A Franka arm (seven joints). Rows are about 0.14 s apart.
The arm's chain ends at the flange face. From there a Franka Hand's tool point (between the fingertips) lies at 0.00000 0.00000 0.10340 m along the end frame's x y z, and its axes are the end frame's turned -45 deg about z.
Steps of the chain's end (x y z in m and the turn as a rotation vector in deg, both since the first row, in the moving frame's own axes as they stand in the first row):
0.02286, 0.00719, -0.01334, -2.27, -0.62, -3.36
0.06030, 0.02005, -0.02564, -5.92, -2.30, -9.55
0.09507, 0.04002, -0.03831, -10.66, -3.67, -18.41
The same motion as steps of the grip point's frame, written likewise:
0.00746, 0.02346, -0.01343, -1.17, -2.04, -3.36
0.01843, 0.06228, -0.02627, -2.56, -5.81, -9.55
0.02249, 0.10714, -0.04029, -4.94, -10.13, -18.41

